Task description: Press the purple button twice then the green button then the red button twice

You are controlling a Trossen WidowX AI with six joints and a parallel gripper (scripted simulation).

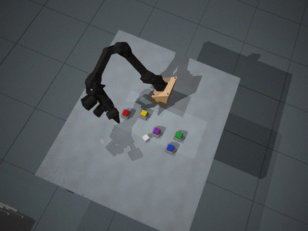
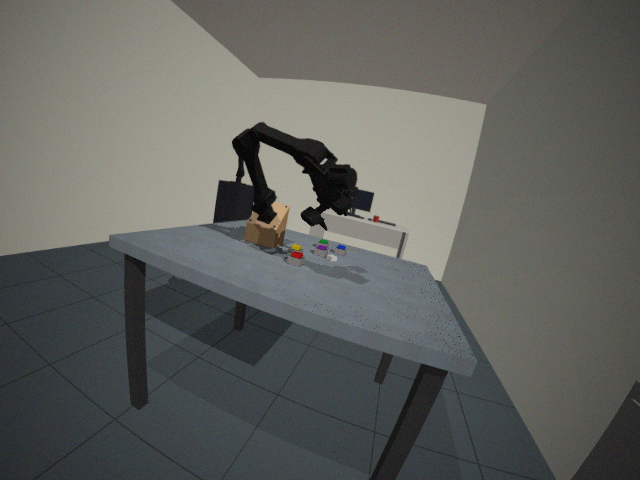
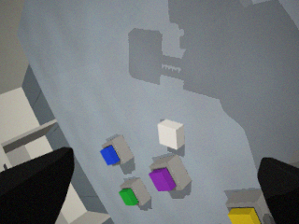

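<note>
Right now my gripper tip is 210 mm to the right of the purple button, 140 mm above it and 100 mm past it. The rest, counted from my gripper tip: small white block 170 mm to the left, 160 mm below, 40 mm behind; red button 140 mm below, 110 mm behind, 10 mm to the right; yellow button 160 mm behind, 140 mm below, 90 mm to the left.
</note>
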